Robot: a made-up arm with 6 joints. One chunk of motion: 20 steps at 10 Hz.
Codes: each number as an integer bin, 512 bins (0 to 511) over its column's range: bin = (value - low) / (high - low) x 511, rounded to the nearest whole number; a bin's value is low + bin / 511 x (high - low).
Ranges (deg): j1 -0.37..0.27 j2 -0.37..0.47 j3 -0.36..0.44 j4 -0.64..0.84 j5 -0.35..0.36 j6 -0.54..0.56
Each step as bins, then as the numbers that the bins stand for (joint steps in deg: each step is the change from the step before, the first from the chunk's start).
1 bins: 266 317 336 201 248 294
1 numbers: -0.037 0.151 0.166 -0.058 -0.005 0.093
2 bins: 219 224 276 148 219 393
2 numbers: -0.096 -0.002 0.072 -0.211 -0.046 0.306
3 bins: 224 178 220 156 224 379
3 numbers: -0.089 -0.077 -0.016 -0.188 -0.039 0.276
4 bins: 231 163 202 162 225 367
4 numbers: -0.081 -0.102 -0.044 -0.171 -0.037 0.250
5 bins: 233 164 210 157 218 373
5 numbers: -0.078 -0.100 -0.031 -0.185 -0.047 0.263
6 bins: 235 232 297 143 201 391
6 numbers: -0.076 0.011 0.105 -0.226 -0.071 0.302
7 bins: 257 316 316 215 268 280
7 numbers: -0.048 0.149 0.135 -0.017 0.022 0.063
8 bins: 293 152 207 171 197 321
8 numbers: -0.003 -0.120 -0.036 -0.145 -0.076 0.151
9 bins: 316 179 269 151 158 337
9 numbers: 0.026 -0.076 0.061 -0.203 -0.130 0.185
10 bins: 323 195 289 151 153 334
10 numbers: 0.035 -0.049 0.092 -0.203 -0.137 0.179
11 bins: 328 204 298 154 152 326
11 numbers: 0.041 -0.035 0.107 -0.194 -0.139 0.162
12 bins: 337 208 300 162 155 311
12 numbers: 0.052 -0.028 0.110 -0.171 -0.135 0.129
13 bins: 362 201 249 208 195 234
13 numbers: 0.083 -0.040 0.030 -0.038 -0.079 -0.036
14 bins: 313 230 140 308 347 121
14 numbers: 0.022 0.008 -0.141 0.252 0.132 -0.280
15 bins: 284 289 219 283 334 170
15 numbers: -0.014 0.105 -0.017 0.180 0.114 -0.174
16 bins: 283 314 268 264 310 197
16 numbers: -0.016 0.146 0.060 0.125 0.081 -0.116
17 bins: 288 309 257 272 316 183
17 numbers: -0.009 0.138 0.042 0.148 0.089 -0.146
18 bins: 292 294 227 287 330 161
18 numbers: -0.004 0.113 -0.005 0.191 0.109 -0.193
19 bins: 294 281 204 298 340 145
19 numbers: -0.002 0.092 -0.041 0.223 0.122 -0.228
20 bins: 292 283 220 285 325 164
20 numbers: -0.004 0.095 -0.016 0.185 0.102 -0.187
